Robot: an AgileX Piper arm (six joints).
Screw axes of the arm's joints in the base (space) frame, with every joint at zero. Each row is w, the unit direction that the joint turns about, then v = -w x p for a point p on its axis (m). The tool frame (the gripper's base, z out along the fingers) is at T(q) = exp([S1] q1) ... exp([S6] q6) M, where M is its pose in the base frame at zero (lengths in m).
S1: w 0 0 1 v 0 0 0
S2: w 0 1 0 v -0.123 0 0
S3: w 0 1 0 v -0.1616 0 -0.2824
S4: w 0.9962 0 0.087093 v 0 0.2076 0
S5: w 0 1 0 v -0.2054 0 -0.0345
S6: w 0.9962 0 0.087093 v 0 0.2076 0
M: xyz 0.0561 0 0.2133 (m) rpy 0 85 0 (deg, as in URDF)
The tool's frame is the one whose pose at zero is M.
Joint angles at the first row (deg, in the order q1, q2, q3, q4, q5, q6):
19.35 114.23 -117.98 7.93 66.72 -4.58
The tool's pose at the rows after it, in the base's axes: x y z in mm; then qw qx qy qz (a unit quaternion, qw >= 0):
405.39 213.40 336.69 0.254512 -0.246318 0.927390 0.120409
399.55 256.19 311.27 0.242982 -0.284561 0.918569 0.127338
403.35 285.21 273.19 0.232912 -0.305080 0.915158 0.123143
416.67 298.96 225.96 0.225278 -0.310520 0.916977 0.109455
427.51 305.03 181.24 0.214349 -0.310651 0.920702 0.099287
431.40 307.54 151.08 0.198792 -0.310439 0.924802 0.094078
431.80 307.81 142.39 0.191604 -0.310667 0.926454 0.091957
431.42 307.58 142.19 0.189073 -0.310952 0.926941 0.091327
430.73 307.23 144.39 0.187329 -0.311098 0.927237 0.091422
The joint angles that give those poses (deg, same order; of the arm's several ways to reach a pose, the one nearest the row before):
26.29 117.67 -120.99 8.14 66.59 -4.58
31.31 121.41 -121.61 7.89 64.29 -4.58
34.13 126.25 -121.61 7.07 60.56 -4.58
34.82 131.99 -121.60 5.71 56.10 -4.58
34.82 137.17 -121.54 5.01 52.41 -4.58
34.82 140.56 -121.54 4.99 50.96 -4.58
34.82 141.50 -121.54 4.99 50.89 -4.58
34.82 141.50 -121.54 4.99 51.20 -4.58
34.82 141.23 -121.54 5.05 51.66 -4.58

